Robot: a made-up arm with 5 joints.
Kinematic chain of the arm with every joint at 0, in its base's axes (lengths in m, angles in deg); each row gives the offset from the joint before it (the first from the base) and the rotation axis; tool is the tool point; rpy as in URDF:
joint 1: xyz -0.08 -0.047 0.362 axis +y
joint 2: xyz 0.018 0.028 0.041 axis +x
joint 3: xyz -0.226 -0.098 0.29 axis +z
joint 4: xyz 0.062 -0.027 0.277 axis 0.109 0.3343 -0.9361
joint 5: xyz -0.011 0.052 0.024 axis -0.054 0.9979 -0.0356
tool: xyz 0.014 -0.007 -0.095 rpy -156.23 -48 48.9
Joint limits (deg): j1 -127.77..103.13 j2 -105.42..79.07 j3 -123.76..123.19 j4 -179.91..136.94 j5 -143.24..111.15
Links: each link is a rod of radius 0.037 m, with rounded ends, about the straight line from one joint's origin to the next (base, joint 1, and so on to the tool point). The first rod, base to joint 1, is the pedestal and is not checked.
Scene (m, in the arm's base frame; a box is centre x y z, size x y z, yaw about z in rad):
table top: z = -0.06
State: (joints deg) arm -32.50 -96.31 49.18 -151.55 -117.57
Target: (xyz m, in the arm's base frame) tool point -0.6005 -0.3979 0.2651
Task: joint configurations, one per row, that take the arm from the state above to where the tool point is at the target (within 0.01 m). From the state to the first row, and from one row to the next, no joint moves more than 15 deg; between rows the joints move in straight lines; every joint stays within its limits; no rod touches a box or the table.
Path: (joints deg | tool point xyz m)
1: -38.54 -81.49 48.92 -153.24 -115.63 | -0.4124 0.5371 0.4865
2: -44.59 -66.68 48.65 -154.93 -113.69 | -0.5163 0.4484 0.5452
3: -50.63 -51.86 48.39 -156.62 -111.76 | -0.6137 0.3291 0.5648
4: -56.67 -37.05 48.12 -158.31 -109.82 | -0.6902 0.1878 0.5463
5: -62.72 -22.23 47.86 -160.00 -107.88 | -0.7335 0.0339 0.4957
6: -68.76 -7.41 47.60 -161.69 -105.94 | -0.7347 -0.1219 0.4233
7: -74.80 7.40 47.33 -163.39 -104.01 | -0.6899 -0.2690 0.3419
8: -80.84 22.22 47.07 -165.08 -102.07 | -0.6005 -0.3979 0.2652

